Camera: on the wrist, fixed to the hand. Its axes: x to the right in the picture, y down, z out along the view.
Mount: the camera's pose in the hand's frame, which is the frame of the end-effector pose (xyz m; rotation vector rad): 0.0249 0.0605 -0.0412 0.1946 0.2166 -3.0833
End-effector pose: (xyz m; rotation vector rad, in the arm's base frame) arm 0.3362 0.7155 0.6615 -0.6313 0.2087 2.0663
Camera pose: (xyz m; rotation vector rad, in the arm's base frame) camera 0.2898 0.6849 0.6077 -0.2518 -0.3541 -0.9849
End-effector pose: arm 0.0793 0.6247 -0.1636 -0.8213 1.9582 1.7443
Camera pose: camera 0.0248 0.5832 -0.1277 -1.7046 -0.5192 -0.5698
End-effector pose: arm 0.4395 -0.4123 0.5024 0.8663 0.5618 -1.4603
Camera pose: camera 0.5078 -0.4010 0.4680 0.3428 -0.8713 1.4170
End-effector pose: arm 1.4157 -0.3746 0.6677 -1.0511 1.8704 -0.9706
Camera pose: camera 1.3515 -0.3645 0.6257 1.7456 0.9913 1.1784
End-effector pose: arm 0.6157 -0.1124 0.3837 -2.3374 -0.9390 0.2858
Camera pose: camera 0.6841 -0.1484 0.3807 0.9634 -2.4011 -0.9372
